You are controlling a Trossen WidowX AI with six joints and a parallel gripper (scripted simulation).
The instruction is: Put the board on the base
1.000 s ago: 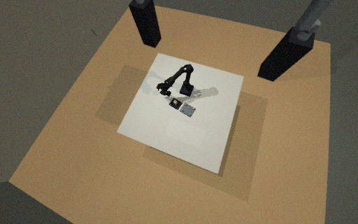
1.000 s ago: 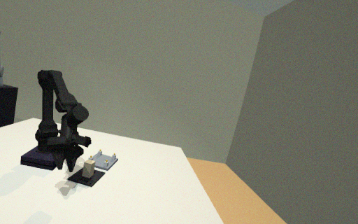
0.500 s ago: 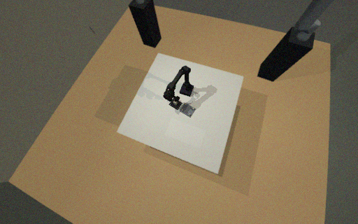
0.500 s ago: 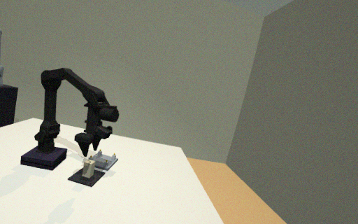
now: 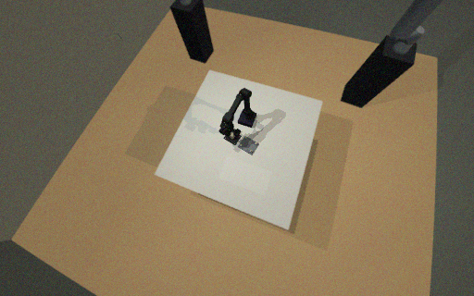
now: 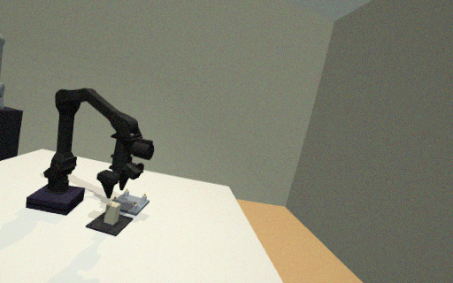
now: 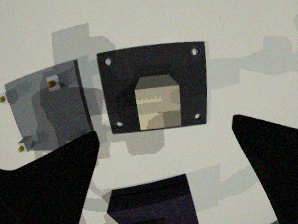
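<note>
Right now my gripper tip is 90 mm above the flat black board. From my gripper tip the other things lie so: grey base: 180 mm to the left, 110 mm below, 10 mm ahead.
</note>
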